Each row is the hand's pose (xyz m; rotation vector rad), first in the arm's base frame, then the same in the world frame.
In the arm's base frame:
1: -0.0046 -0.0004 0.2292 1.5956 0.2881 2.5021
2: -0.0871 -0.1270 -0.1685 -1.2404 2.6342 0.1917
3: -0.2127 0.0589 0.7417 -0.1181 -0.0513 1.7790
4: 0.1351 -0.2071 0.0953 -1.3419 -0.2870 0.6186
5: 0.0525 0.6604 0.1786 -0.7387 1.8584 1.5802
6: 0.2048 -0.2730 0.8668 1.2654 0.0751 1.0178
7: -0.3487 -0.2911 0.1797 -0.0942 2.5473 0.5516
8: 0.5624 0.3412 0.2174 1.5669 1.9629 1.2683
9: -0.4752 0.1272 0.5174 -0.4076 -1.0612 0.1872
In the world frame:
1: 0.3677 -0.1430 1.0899 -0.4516 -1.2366 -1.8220
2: 0.6236 -0.2101 0.7567 -2.6776 1.0260 -0.0989
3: 0.1156 -0.3782 1.5265 0.6207 0.2159 -2.9215
4: 0.6168 -0.0139 1.0514 -1.2729 -1.5924 1.6454
5: -0.2260 -0.0234 0.8147 2.3237 -0.9775 -1.5038
6: 0.4050 -0.0015 1.7993 0.6670 0.9200 2.3693
7: 0.6354 -0.5078 1.1142 -1.9917 1.7771 0.6259
8: 0.0882 0.4520 1.0114 0.4633 -2.7418 -1.3915
9: 0.1168 -0.6181 1.2689 0.2433 -1.5182 1.5914

